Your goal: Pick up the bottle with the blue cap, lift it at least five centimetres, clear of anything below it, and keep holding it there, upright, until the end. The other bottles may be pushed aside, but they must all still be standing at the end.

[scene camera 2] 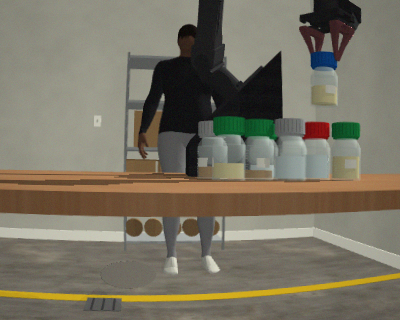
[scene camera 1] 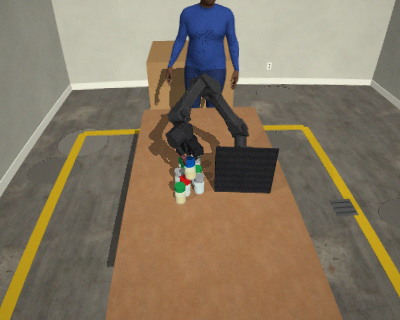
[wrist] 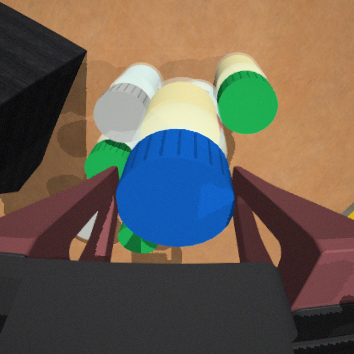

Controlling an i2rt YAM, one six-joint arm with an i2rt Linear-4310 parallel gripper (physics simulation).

Path:
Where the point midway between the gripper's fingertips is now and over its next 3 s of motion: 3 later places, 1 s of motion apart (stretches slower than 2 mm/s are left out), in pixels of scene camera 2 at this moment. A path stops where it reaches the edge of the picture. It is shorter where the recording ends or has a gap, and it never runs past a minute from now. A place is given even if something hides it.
My gripper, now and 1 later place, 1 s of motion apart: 325, 61; 353, 60

